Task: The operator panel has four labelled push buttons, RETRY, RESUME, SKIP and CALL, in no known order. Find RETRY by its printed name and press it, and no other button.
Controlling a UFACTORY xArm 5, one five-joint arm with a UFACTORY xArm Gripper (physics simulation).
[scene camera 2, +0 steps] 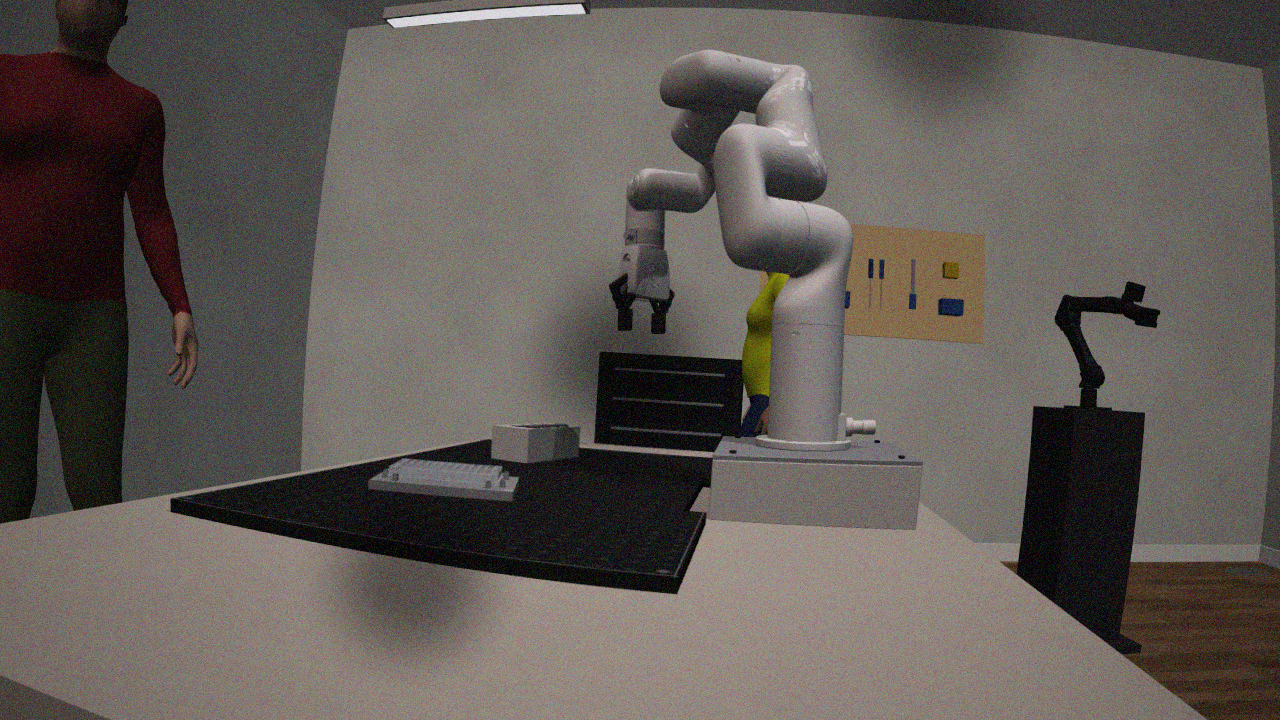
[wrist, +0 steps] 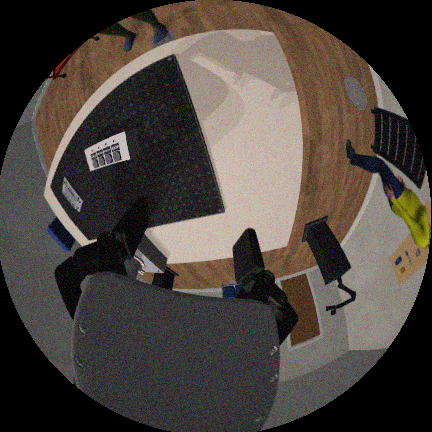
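Seen in the pictures: gripper, fingertip midpoint: [scene camera 2: 641,332] [wrist: 194,225]; arm's base, origin of the base link: [scene camera 2: 803,446] [wrist: 132,258].
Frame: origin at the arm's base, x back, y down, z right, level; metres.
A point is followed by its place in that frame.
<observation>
The operator panel [scene camera 2: 535,442] @(x -0.373, y 0.036, z 0.214 m) [wrist: 107,151] @(x -0.373, y 0.014, z 0.300 m) is a pale box on the dark mat. In the wrist view it shows four round dark grey buttons in a row with small printed labels. The print is too small and grainy to read, so I cannot tell which button is RETRY. In the scene view its button face is mostly hidden. My gripper [scene camera 2: 641,324] @(x -0.223, y -0.160, z 0.495 m) [wrist: 194,225] @(x -0.223, y -0.160, z 0.495 m) is open and empty, pointing down. It hangs high above the table, well apart from the panel.
A low pale grey device [scene camera 2: 443,486] [wrist: 72,194] lies on the black mat [scene camera 2: 572,528] @(x -0.265, y 0.067, z -0.284 m) [wrist: 170,130] @(x -0.320, y 0.067, z 0.446 m) near the panel. The robot's base box [scene camera 2: 814,492] @(x -0.010, y 0.042, z -0.135 m) stands beside the mat. People [scene camera 2: 67,179] [scene camera 2: 759,349] stand beyond the table. A dark pedestal [scene camera 2: 1078,501] [wrist: 327,255] carries another small arm.
</observation>
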